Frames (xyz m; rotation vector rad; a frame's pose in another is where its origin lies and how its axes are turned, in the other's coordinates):
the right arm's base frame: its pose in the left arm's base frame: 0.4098 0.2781 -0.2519 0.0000 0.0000 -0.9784
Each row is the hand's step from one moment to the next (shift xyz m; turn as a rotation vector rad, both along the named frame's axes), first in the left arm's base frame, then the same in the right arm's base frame.
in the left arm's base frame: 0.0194 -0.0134 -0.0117 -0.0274 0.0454 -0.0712
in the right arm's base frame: 0.0219 0.0086 -0.0117 -0.0530 0.0026 -0.0712
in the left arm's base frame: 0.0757 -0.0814 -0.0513 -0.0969 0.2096 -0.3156
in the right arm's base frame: 0.1098 0.0174 -0.0513 -0.2280 0.0366 -0.3156
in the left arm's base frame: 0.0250 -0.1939 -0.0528 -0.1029 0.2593 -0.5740
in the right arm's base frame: 0.1748 -0.0875 -0.0528 -0.2726 0.0594 -0.5740
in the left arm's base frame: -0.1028 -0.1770 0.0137 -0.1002 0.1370 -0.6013
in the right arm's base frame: 0.0894 -0.1841 0.0137 -0.1696 -0.0066 -0.6013
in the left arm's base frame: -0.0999 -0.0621 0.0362 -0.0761 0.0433 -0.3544
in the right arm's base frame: -0.0043 -0.1176 0.0362 -0.0784 -0.0390 -0.3544
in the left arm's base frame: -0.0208 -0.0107 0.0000 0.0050 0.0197 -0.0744
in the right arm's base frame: -0.0027 -0.0232 0.0000 -0.0136 0.0151 -0.0744
